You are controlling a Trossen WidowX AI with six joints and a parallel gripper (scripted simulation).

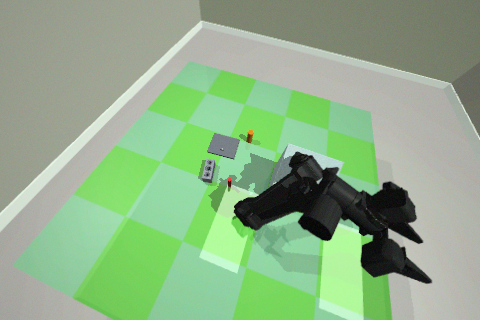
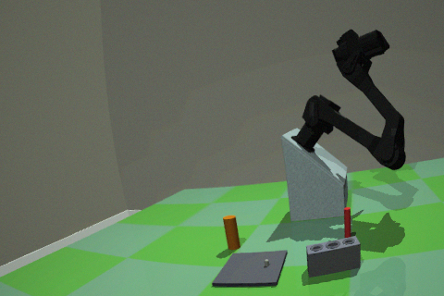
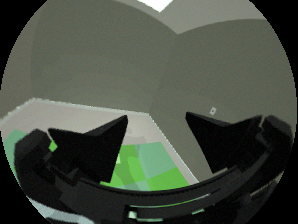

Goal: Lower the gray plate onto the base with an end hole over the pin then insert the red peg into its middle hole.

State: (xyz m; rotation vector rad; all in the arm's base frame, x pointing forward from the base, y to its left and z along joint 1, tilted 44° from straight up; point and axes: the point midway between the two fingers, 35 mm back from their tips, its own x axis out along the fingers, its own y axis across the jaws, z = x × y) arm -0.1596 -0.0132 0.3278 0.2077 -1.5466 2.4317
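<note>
The gray plate is 550 mm ahead of my gripper tip, 80 mm to the right of it and 390 mm below it. Also, from my gripper tip: red peg 440 mm ahead, 70 mm to the right, 380 mm below; then orange cylinder 470 mm ahead, 340 mm to the right, 380 mm below; then base 560 mm ahead, 230 mm to the right, 420 mm below.
</note>
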